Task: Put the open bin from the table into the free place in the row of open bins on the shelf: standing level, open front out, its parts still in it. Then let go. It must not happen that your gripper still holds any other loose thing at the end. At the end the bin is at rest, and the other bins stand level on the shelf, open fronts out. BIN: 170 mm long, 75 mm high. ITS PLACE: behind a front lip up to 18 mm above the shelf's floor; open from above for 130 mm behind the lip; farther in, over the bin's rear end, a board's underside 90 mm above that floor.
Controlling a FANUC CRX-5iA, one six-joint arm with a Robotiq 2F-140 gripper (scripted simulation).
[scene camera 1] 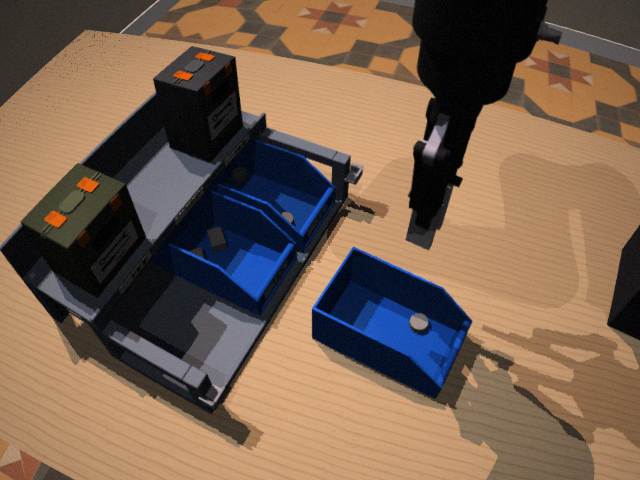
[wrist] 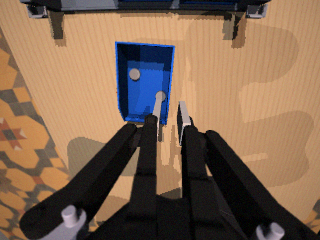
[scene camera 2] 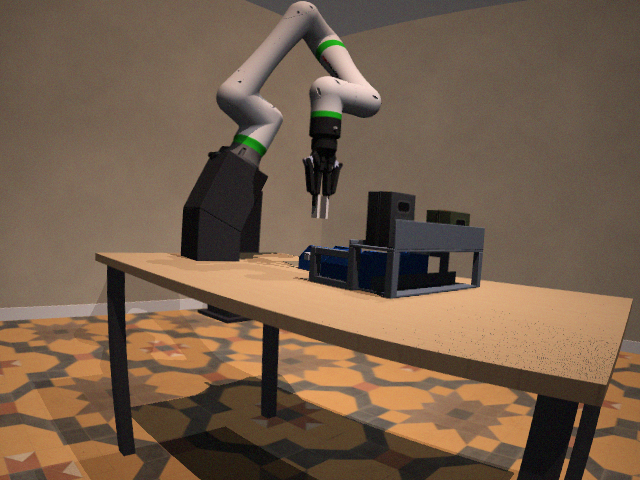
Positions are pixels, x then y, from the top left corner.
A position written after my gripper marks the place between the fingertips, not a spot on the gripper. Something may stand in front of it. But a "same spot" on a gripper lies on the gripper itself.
My gripper shows in scene camera 1 (424, 232), in the wrist view and in scene camera 2. The same spot on my gripper: (wrist: 77, 203) is (scene camera 2: 337, 167).
